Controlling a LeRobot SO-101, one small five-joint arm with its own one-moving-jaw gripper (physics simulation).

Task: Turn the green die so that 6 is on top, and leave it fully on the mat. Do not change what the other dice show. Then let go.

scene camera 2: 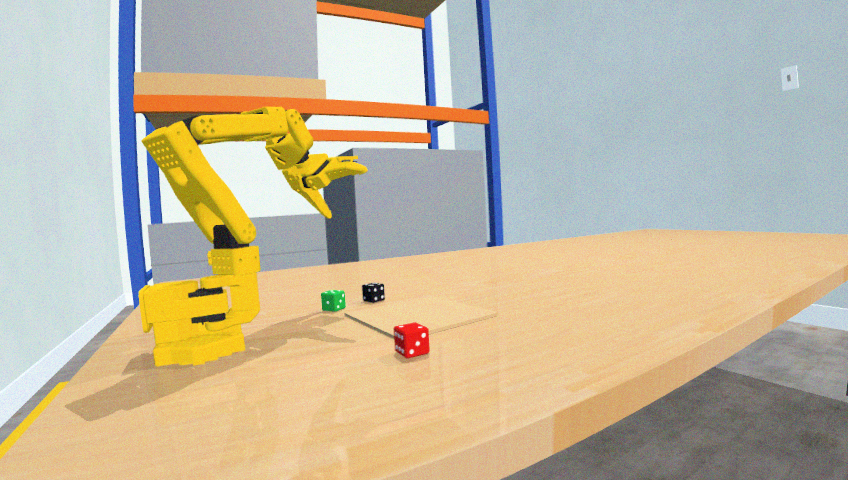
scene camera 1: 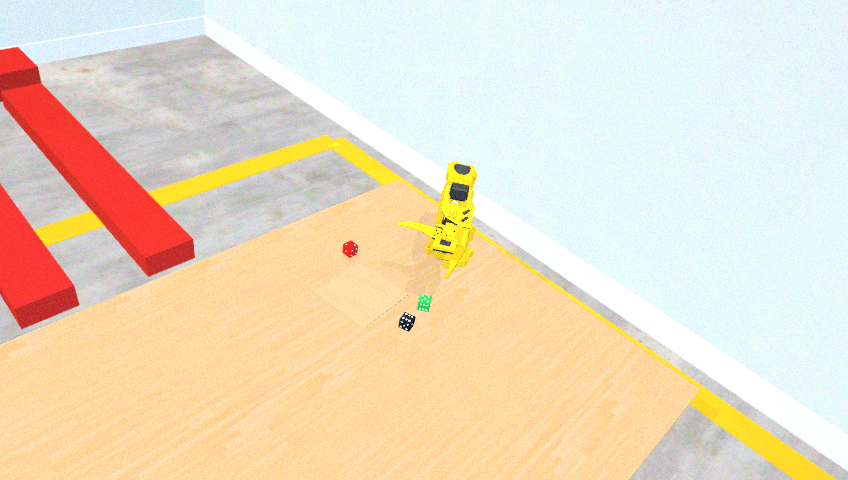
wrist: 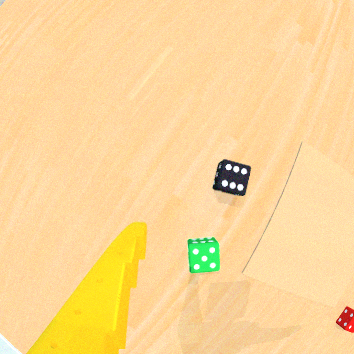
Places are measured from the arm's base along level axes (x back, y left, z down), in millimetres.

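Pixels of known places: hand, its tool point: (scene camera 2: 329, 215) (scene camera 1: 445, 276) (wrist: 145, 235); arm's base, origin of its link: (scene camera 2: 219, 345) (scene camera 1: 442, 256).
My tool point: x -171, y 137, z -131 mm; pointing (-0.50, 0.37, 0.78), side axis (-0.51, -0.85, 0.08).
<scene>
For each thing: its top centre in the pictures, then the offset to it from my tool point. Level surfaces: height alone.
- green die, centre of its top: (wrist: 203, 258) (scene camera 2: 332, 291) (scene camera 1: 425, 298) dx +16, dy -46, dz +106 mm
- mat, centre of its top: (wrist: 327, 233) (scene camera 2: 418, 313) (scene camera 1: 361, 292) dx -63, dy -153, dz +127 mm
- black die, centre of its top: (wrist: 234, 176) (scene camera 2: 372, 284) (scene camera 1: 407, 317) dx -50, dy -30, dz +106 mm
- red die, centre of its top: (scene camera 2: 410, 326) (scene camera 1: 350, 244) dx +2, dy -267, dz +106 mm
- wooden table, height of its surface: dz +131 mm
The green die (scene camera 1: 424, 302) (scene camera 2: 333, 300) (wrist: 204, 256) lies flat on the table just outside a corner of the mat (scene camera 1: 360, 294) (scene camera 2: 425, 314) (wrist: 310, 225), a thin pale wood-coloured square. Its top shows 5 in the wrist view; the side facing scene camera 1 shows 6. My gripper (scene camera 1: 424, 250) (scene camera 2: 348, 192) is fully open and empty, high above the table, between the arm's base and the green die. In the wrist view one notched jaw (wrist: 100, 295) shows left of the green die; the moving jaw is out of the picture.
The black die (scene camera 1: 407, 321) (scene camera 2: 373, 292) (wrist: 232, 178) lies close to the green die, off the mat, with 6 on top. The red die (scene camera 1: 349, 248) (scene camera 2: 411, 340) (wrist: 346, 319) lies off the mat on its other side. All stand on the wooden table (scene camera 1: 267, 380) (scene camera 2: 595, 279).
</scene>
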